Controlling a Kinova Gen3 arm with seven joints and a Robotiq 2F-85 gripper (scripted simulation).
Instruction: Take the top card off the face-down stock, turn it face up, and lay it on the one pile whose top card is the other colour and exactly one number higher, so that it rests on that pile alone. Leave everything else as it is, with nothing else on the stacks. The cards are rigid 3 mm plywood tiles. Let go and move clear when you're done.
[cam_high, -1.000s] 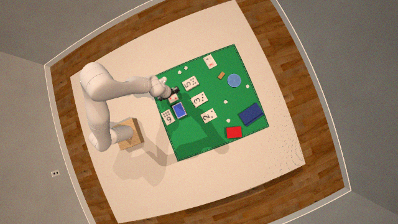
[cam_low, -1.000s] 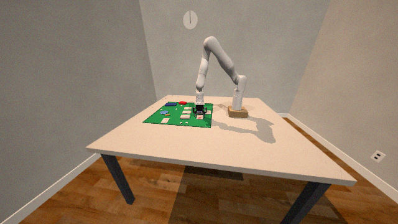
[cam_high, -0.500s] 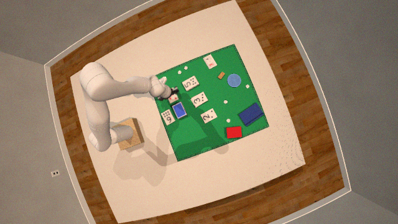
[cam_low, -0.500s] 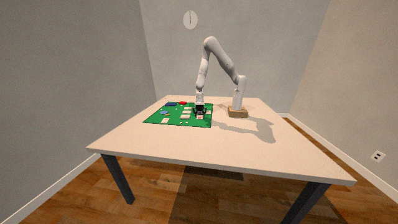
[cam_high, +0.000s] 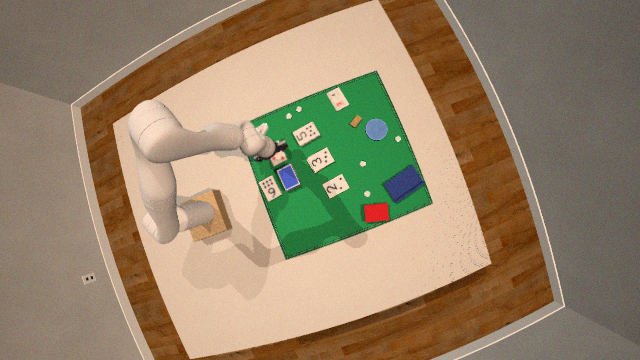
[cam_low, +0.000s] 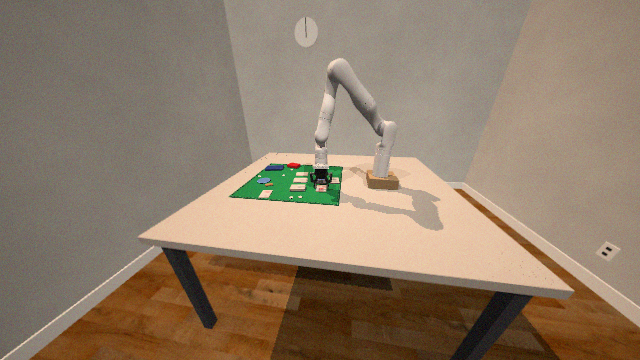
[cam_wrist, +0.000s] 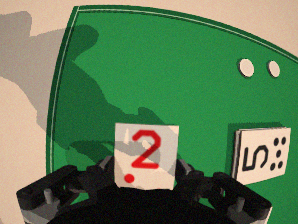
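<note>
Now: the green mat 20 cm ahead of my hand, 13 cm to the right of it and 3 cm below it. From my hand the other things lie so: red block: 28 cm ahead, 37 cm to the right.
</note>
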